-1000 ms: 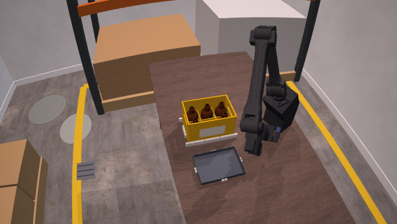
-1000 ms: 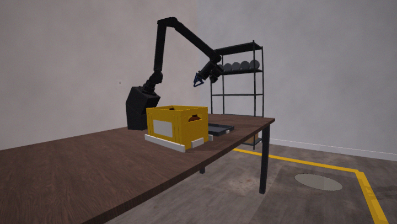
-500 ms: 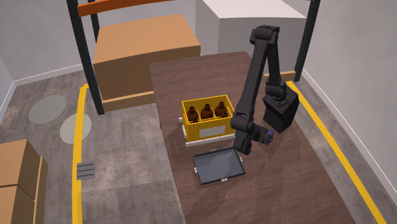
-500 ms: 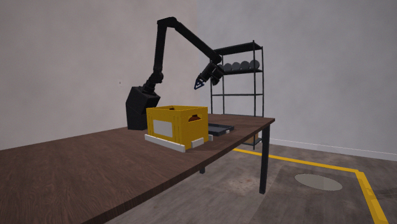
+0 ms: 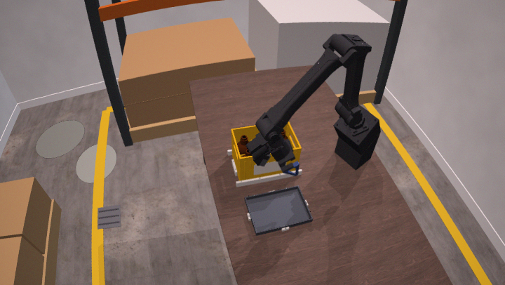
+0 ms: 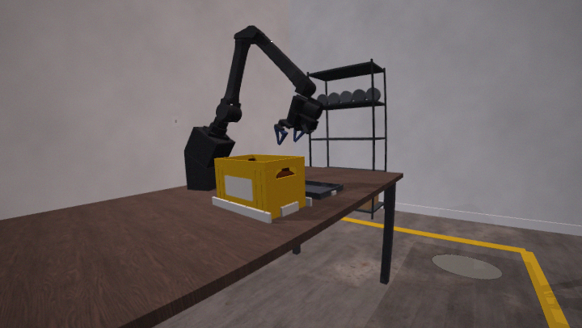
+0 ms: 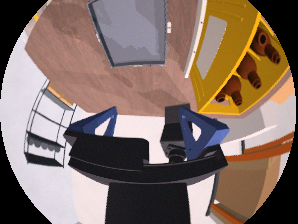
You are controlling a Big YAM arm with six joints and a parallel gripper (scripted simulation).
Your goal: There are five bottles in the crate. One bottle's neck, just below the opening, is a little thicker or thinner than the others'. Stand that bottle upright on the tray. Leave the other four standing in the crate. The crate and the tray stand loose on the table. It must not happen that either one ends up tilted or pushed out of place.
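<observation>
Now: the yellow crate 210 mm to the right of my hand, 140 mm below it and 80 mm ahead of it. From my hand the other things lie so: glass bottle 160 mm ahead, 150 mm to the right, 140 mm below; then dark tray 210 mm below, 70 mm to the left, 50 mm ahead.
</observation>
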